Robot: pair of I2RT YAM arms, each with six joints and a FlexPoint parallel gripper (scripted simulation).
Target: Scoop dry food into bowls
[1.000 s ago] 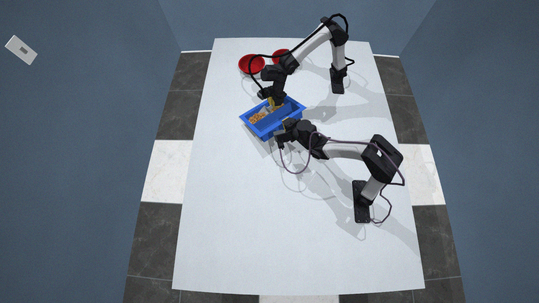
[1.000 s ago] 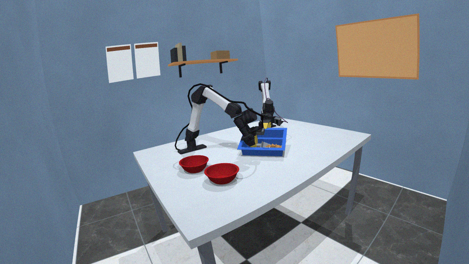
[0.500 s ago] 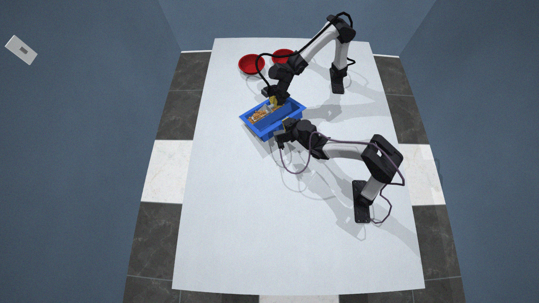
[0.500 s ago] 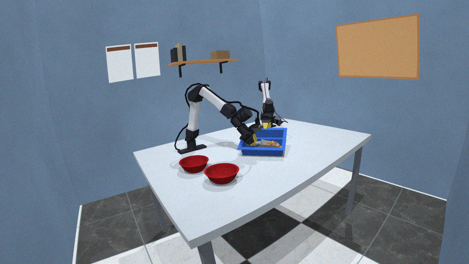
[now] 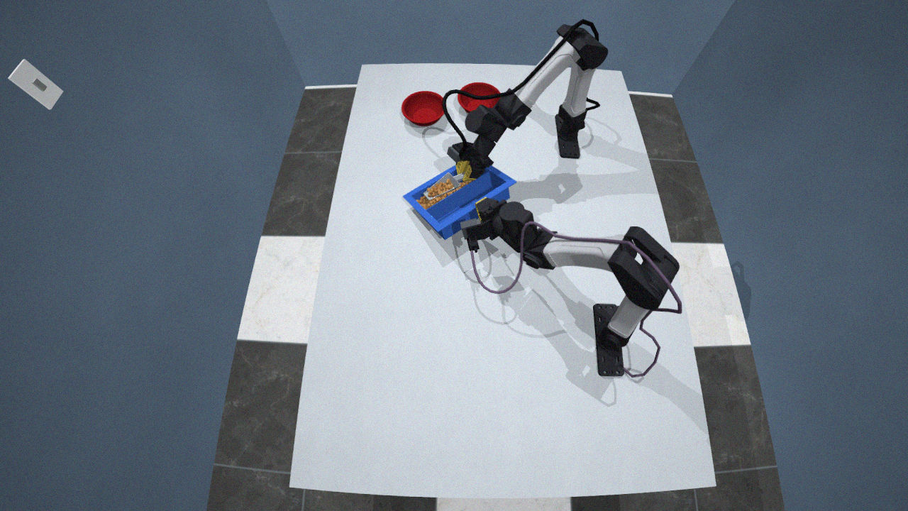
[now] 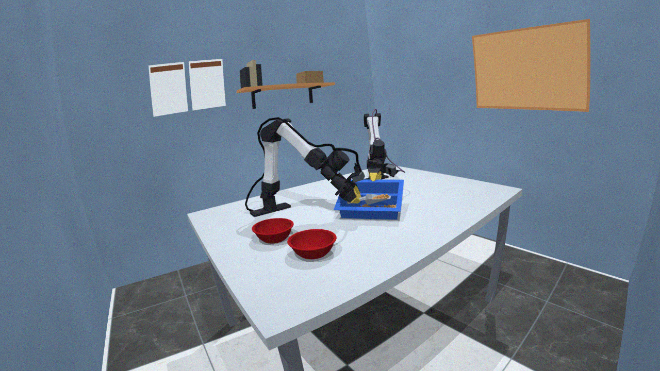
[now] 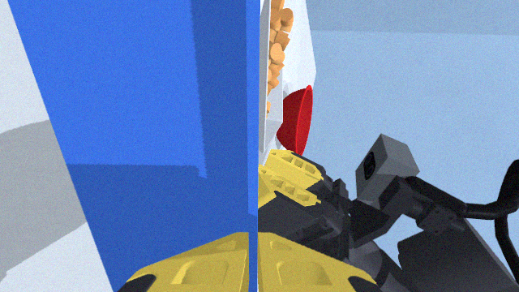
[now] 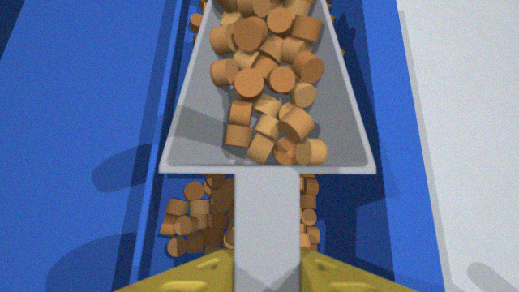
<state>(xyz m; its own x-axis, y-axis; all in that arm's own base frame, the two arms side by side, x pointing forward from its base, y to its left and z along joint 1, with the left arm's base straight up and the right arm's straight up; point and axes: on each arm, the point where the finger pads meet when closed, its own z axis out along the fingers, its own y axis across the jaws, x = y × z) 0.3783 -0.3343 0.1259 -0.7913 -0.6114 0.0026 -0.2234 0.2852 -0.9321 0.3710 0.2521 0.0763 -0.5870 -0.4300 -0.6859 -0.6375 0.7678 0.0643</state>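
The blue box lies 10 mm ahead of my right hand and 60 mm to the left of it. From my right hand the other things lie so: grey scoop 40 mm ahead, 30 mm to the left.
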